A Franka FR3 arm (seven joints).
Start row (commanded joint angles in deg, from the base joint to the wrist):
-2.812 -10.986 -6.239 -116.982 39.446 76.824 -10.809
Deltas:
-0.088 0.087 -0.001 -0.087 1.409 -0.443 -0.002
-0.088 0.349 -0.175 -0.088 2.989 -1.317 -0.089
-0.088 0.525 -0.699 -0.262 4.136 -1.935 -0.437
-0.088 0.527 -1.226 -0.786 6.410 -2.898 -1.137
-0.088 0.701 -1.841 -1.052 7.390 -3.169 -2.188
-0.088 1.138 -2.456 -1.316 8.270 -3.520 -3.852
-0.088 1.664 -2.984 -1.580 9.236 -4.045 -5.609
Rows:
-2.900 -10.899 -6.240 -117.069 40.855 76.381 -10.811
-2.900 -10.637 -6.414 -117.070 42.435 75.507 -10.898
-2.900 -10.461 -6.938 -117.244 43.582 74.889 -11.246
-2.900 -10.459 -7.465 -117.768 45.856 73.926 -11.946
-2.900 -10.285 -8.080 -118.034 46.836 73.655 -12.997
-2.900 -9.848 -8.695 -118.298 47.716 73.304 -14.661
-2.900 -9.322 -9.223 -118.562 48.682 72.779 -16.418

